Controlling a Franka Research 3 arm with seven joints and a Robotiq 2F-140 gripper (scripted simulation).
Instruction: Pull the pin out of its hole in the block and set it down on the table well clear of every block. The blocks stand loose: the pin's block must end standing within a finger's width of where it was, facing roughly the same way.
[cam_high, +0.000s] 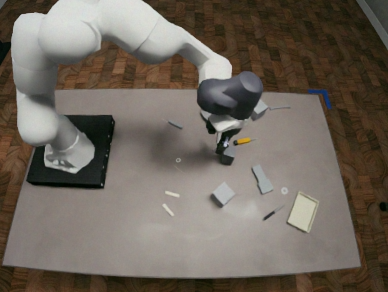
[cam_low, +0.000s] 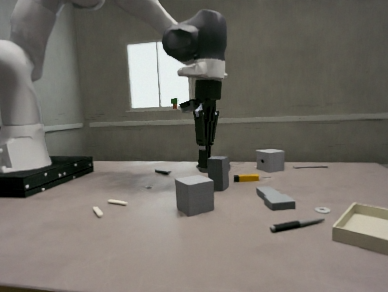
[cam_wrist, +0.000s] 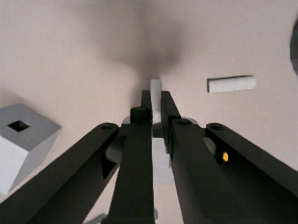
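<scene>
My gripper is now 3 cm short of the dark grey block, 1 cm to the left of it and 4 cm above it. Also, from my hand: round dish (1 cm behind, 23 cm to the left, 8 cm below); cream tray (35 cm ahead, 25 cm to the right, 8 cm below).
</scene>
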